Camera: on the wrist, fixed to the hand. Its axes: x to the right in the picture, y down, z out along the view.
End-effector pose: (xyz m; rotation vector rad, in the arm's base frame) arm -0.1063 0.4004 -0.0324 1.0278 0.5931 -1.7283
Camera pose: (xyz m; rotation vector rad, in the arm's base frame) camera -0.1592 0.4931 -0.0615 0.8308 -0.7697 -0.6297
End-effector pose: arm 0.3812 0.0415 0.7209 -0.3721 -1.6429 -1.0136
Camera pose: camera 0.3692 -0.0572 0.6724 -1.3504 -1.3585 0.5708
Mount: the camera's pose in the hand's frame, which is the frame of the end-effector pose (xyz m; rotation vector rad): -0.0146 -0.0863 -0.0677 0.4088 -0.4989 1.5027
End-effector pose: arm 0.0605 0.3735 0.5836 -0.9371 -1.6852 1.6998
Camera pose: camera 0.1161 0.4069 0.6732 1.2377 0.3772 -2.1549
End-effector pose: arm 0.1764 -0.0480 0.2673 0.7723 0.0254 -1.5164
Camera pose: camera 0.1280 0.0075 0.1847 0.4481 -1.0357 -0.1992
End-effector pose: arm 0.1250 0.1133 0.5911 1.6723 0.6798 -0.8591
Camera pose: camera 0.0616 0.2004 0.5657 1.6379 -1.0956 -0.2218
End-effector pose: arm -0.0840 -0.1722 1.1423 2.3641 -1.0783 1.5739
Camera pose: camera -0.0869 -0.0705 1.1858 -0.9982 1.6234 -0.6685
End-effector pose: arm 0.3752 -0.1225 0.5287 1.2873 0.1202 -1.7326
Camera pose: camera 0.3606 -0.0277 0.4735 0.7113 -1.2253 -0.6524
